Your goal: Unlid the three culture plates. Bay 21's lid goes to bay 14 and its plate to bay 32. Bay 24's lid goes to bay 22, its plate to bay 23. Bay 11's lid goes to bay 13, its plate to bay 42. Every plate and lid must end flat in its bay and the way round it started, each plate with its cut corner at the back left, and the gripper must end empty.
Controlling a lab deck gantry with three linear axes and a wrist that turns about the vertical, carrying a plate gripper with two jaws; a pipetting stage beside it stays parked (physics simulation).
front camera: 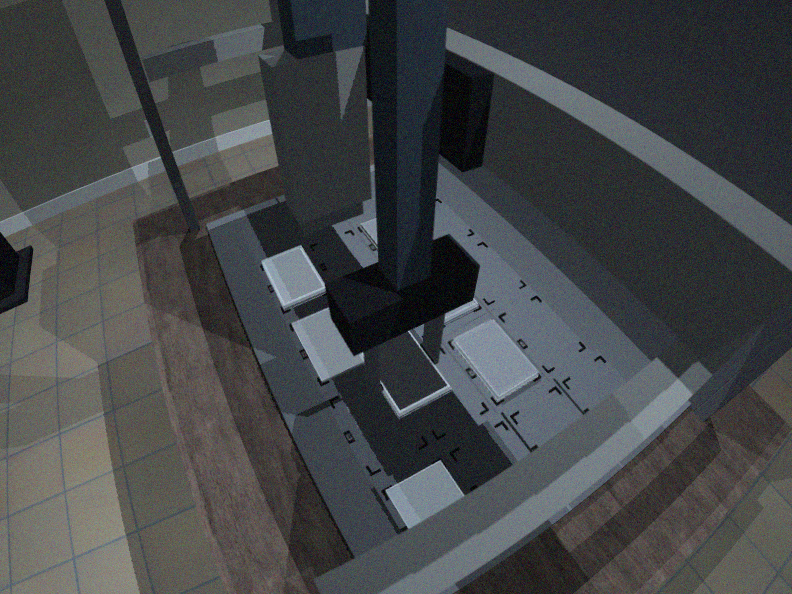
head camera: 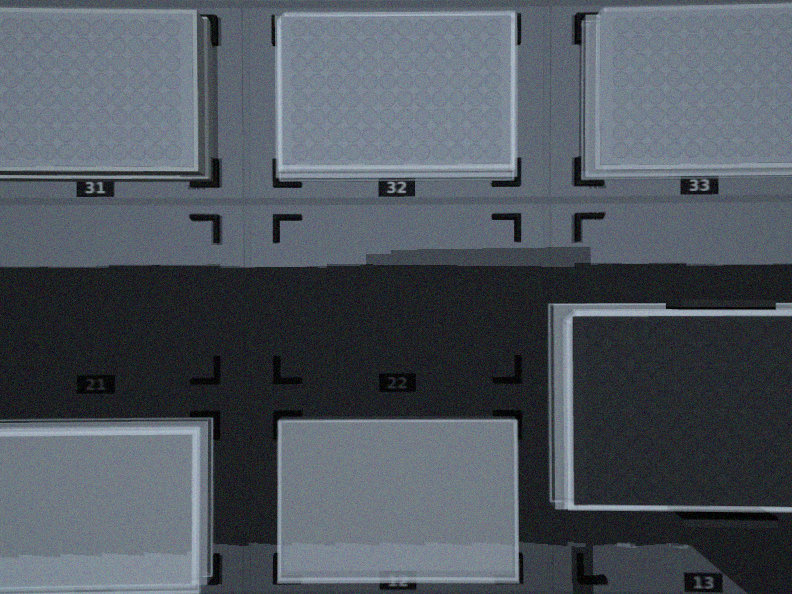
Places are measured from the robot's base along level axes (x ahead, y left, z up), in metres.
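Pixels of known places: gripper, fingertip midpoint: (front camera: 402, 368) (head camera: 710, 406); robot's base at its link origin: (front camera: 262, 266).
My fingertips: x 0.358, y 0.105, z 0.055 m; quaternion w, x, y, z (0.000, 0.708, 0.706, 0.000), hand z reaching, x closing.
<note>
For each thing: its top centre in the pictures, then the offset to it from my fingertips. "spot": a spot on its surface instead.
- plate at its top centre: (head camera: 722, 410) (front camera: 402, 365) dx +0.000, dy +0.000, dz +0.007 m
- bay 31 at a spot on its surface: (head camera: 95, 89) spot: dx -0.283, dy +0.152, dz -0.041 m
- bay 32 at a spot on its surface: (head camera: 396, 92) spot: dx -0.130, dy +0.151, dz -0.041 m
- bay 33 at a spot on its surface: (head camera: 697, 89) (front camera: 491, 350) spot: dx +0.023, dy +0.151, dz -0.041 m
- plain-topped white piece at its top centre: (head camera: 75, 510) (front camera: 292, 274) dx -0.294, dy -0.062, dz -0.041 m
- flat white lid at its top centre: (front camera: 438, 514) dx +0.198, dy -0.062, dz -0.033 m
My gripper (front camera: 408, 370) (head camera: 721, 409) is shut on a plate (front camera: 415, 385) (head camera: 678, 415), level and raised above the deck around bays 13 and 23. Its cut corner is at the back left; its top is shaded. White plates with wells sit in bay 31 (front camera: 369, 228) (head camera: 95, 89), bay 32 (front camera: 461, 311) (head camera: 396, 92) and bay 33 (front camera: 494, 358) (head camera: 697, 89). A plain-topped white piece (front camera: 294, 274) (head camera: 95, 498) sits in bay 11. Another (front camera: 326, 345) (head camera: 396, 498) is in bay 12. A flat white lid (front camera: 425, 492) lies in bay 14, partly behind the rail.
The dark gantry column (front camera: 409, 127) hides part of the back bays in the front view. A grey box-shaped stage (front camera: 323, 140) stands behind the back left of the deck. A pale rail (front camera: 543, 498) crosses the near edge, and a thin post (front camera: 153, 115) rises at the left.
</note>
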